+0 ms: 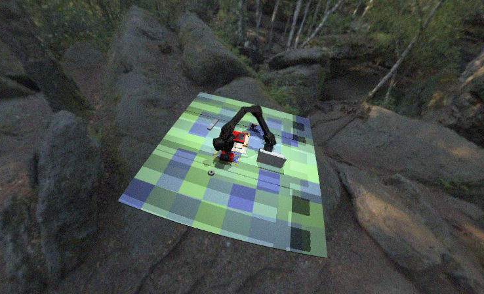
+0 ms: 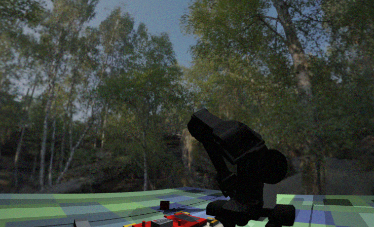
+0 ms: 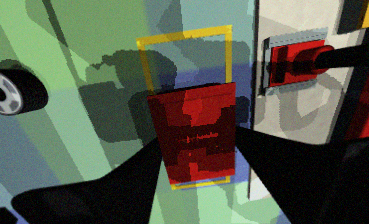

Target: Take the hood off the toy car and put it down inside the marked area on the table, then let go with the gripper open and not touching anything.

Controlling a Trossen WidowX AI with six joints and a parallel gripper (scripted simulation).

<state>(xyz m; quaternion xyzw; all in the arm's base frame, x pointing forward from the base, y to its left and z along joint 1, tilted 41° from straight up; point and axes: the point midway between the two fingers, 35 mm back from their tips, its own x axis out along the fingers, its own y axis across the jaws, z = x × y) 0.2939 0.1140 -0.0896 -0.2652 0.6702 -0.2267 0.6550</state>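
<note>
Now: the red hood right at my gripper tip. Round my gripper tip: black wheel 160 mm to the left, 60 mm ahead.
</note>
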